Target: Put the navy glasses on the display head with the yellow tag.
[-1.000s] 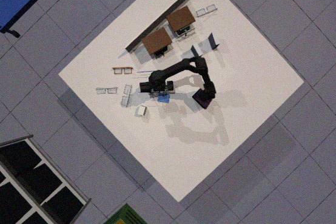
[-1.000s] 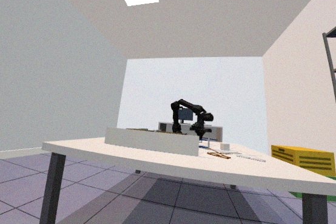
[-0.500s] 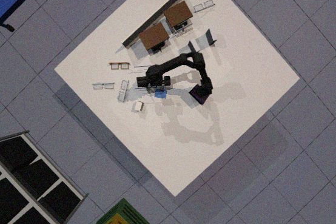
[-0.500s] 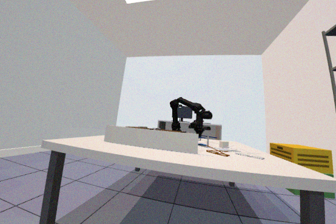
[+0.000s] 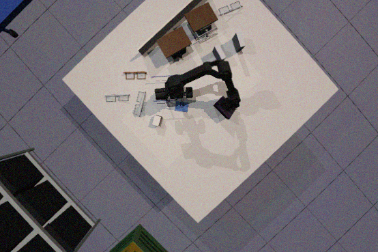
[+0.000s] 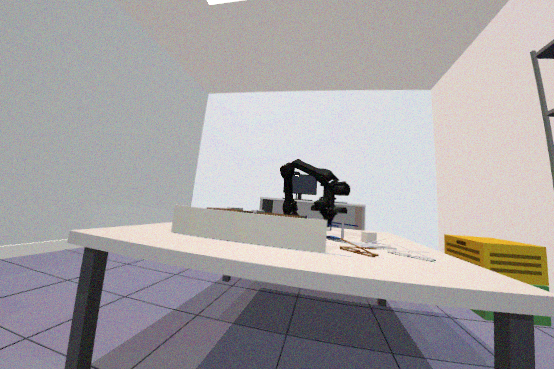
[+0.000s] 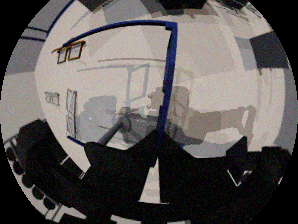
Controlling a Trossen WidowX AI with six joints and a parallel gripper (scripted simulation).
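My gripper tip is now 7 cm past the blue square, 6 cm above it and 3 cm to the right of it. From my gripper tip the other things lie so: long grey board 35 cm ahead, 30 cm to the right; then white box 20 cm to the left, 4 cm behind, 3 cm below.
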